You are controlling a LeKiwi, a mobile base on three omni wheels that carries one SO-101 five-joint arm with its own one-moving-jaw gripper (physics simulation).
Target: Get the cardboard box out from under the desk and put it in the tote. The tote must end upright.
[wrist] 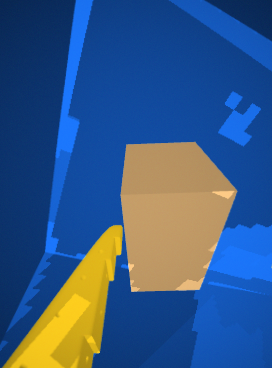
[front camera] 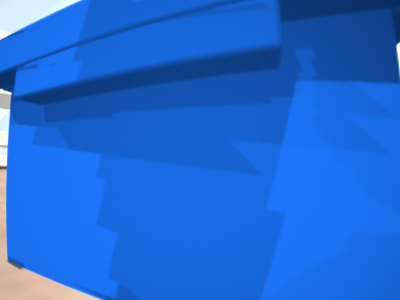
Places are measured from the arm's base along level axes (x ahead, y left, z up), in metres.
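Pixels of known places: end effector, tool point: (wrist: 121, 236) (front camera: 177, 195).
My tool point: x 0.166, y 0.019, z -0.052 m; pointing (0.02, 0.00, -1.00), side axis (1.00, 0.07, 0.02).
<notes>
Behind a point stands the place of what it marks.
The cardboard box (wrist: 175, 235) {x 0.186, y 0.029, z -0.045 m} is a plain tan block in the wrist view, inside the blue tote (front camera: 190, 200) {x 0.117, y 0.007, z -0.045 m} (wrist: 150, 90) {x 0.175, y 0.071, z -0.087 m} and past the jaw tip. Whether it rests on the tote's floor or is still above it, I cannot tell. My gripper (wrist: 112, 245) is open: one notched yellow jaw shows at the lower left, its tip close to the box's left side, and the moving jaw is out of the picture. In the front view the tote's outer wall fills most of the picture, with its rim at the top, and it looks upright. The box does not show there.
The tote's rim and thick lip (front camera: 150, 65) {x 0.106, y 0.018, z -0.004 m} run across the top of the front view, very close to the base. Brown floor (front camera: 40, 287) {x 0.131, y 0.077, z -0.090 m} shows at the lower left, with pale shapes at the left edge. The tote's inner walls surround the box in the wrist view.
</notes>
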